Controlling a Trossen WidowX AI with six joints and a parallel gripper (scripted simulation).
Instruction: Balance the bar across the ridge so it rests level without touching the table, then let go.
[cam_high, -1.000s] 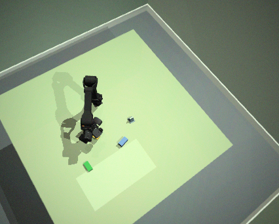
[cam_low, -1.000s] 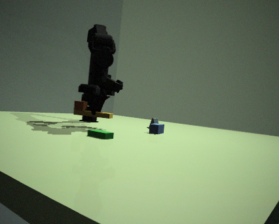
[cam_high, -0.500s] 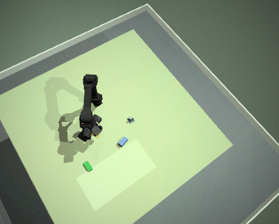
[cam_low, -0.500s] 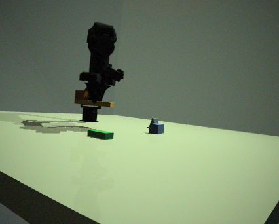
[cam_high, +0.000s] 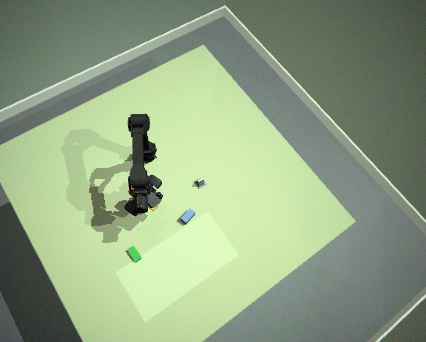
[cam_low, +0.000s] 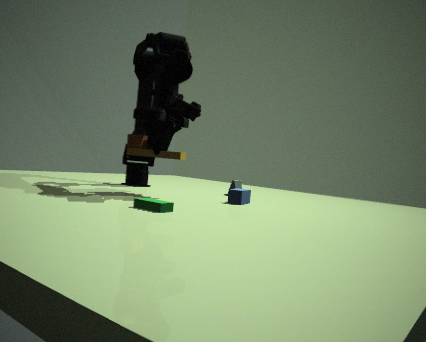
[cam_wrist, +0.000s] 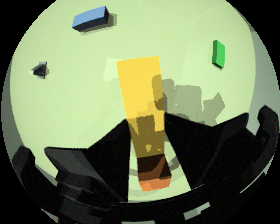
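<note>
Right now my gripper tip is 150 mm short of the blue block, 130 mm to the right of it and 80 mm above it. Also, from my gripper tip: bar 30 mm behind, 10 mm to the right, 10 mm above; flat green block 150 mm ahead, 160 mm to the right, 90 mm below.
</note>
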